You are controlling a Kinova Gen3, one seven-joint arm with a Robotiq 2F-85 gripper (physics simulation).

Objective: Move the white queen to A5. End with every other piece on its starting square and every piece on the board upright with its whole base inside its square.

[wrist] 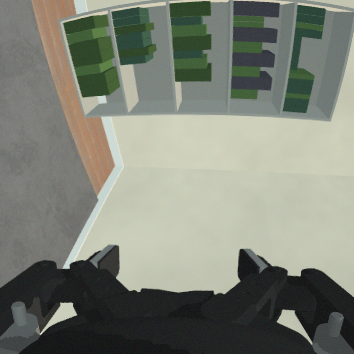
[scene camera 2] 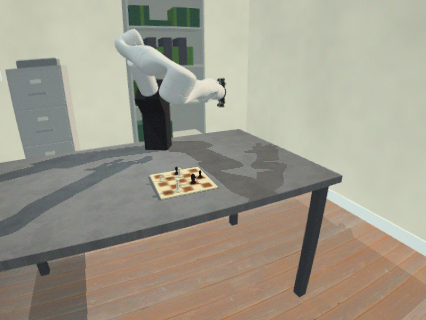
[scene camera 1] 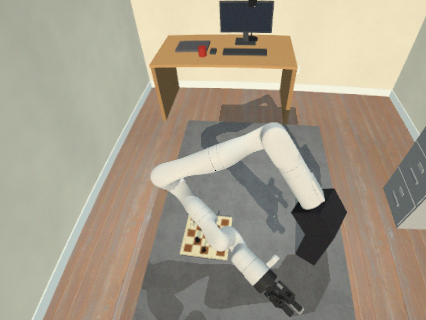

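Pixels of known places: gripper, fingertip midpoint: (wrist: 178,260) (scene camera 1: 296,313); arm's base, link origin: (scene camera 2: 149,89) (scene camera 1: 312,200).
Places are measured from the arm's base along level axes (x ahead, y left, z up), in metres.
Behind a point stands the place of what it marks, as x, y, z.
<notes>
The chessboard (scene camera 1: 184,253) @(0.518, 0.043, -0.328) (scene camera 2: 206,185) @(0.505, 0.014, -0.327) lies flat on the dark grey table. In scene camera 2 a tall white piece (scene camera 2: 177,185) @(0.487, -0.099, -0.303) stands toward the board's near edge, another white piece (scene camera 2: 179,172) @(0.377, -0.036, -0.307) stands toward the far side beside a black piece (scene camera 2: 176,170) @(0.344, -0.033, -0.310), and a low white piece (scene camera 2: 161,178) @(0.372, -0.115, -0.316) stands at the left. I cannot tell which white piece is the queen. Two black pieces (scene camera 2: 193,178) @(0.462, -0.018, -0.306) (scene camera 2: 200,174) @(0.433, 0.032, -0.312) stand toward the right. The arm hides part of the board in scene camera 1. My gripper (scene camera 1: 295,307) @(0.130, 0.370, -0.035) (scene camera 2: 222,93) @(0.130, 0.370, -0.035) (wrist: 178,260) @(0.130, 0.370, -0.035) is open and empty, high above the table and well away from the board.
The black pedestal (scene camera 1: 320,225) @(-0.010, 0.093, -0.020) (scene camera 2: 156,122) @(-0.017, 0.033, -0.178) carries the arm at the table's far side. A shelf unit (scene camera 2: 127,75) (wrist: 207,115) stands behind it, and a filing cabinet (scene camera 2: 37,107) stands to the left in scene camera 2. A wooden desk (scene camera 1: 185,61) with a monitor stands across the room.
</notes>
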